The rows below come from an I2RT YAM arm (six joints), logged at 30 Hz.
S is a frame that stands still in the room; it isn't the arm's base.
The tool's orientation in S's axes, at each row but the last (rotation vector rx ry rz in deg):
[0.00 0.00 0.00]
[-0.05 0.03 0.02]
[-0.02 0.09 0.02]
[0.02 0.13 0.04]
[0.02 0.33 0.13]
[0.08 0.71 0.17]
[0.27 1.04 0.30]
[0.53 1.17 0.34]
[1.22 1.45 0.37]
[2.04 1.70 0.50]
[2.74 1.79 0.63]
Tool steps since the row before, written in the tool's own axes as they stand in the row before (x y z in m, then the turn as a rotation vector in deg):
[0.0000 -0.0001 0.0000 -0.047 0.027 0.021]
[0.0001 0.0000 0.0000 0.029 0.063 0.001]
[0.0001 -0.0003 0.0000 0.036 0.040 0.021]
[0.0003 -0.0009 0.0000 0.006 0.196 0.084]
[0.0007 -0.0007 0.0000 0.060 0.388 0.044]
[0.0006 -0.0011 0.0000 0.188 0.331 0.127]
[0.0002 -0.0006 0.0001 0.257 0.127 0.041]
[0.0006 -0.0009 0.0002 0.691 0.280 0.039]
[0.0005 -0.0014 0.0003 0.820 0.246 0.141]
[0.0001 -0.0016 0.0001 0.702 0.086 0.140]
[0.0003 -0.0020 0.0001 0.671 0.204 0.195]
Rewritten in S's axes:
[0.0000 -0.0001 0.0000 -0.047 0.027 0.021]
[0.0001 0.0000 0.0000 0.029 0.063 0.001]
[0.0001 -0.0003 0.0000 0.036 0.040 0.021]
[0.0003 -0.0009 0.0000 0.006 0.196 0.084]
[0.0007 -0.0007 0.0000 0.059 0.388 0.044]
[0.0006 -0.0011 0.0000 0.189 0.331 0.125]
[0.0002 -0.0006 0.0001 0.257 0.128 0.037]
[0.0006 -0.0009 0.0002 0.690 0.284 0.028]
[0.0005 -0.0014 0.0003 0.822 0.248 0.125]
[0.0001 -0.0016 0.0000 0.705 0.087 0.122]
[0.0003 -0.0020 0.0000 0.675 0.202 0.184]

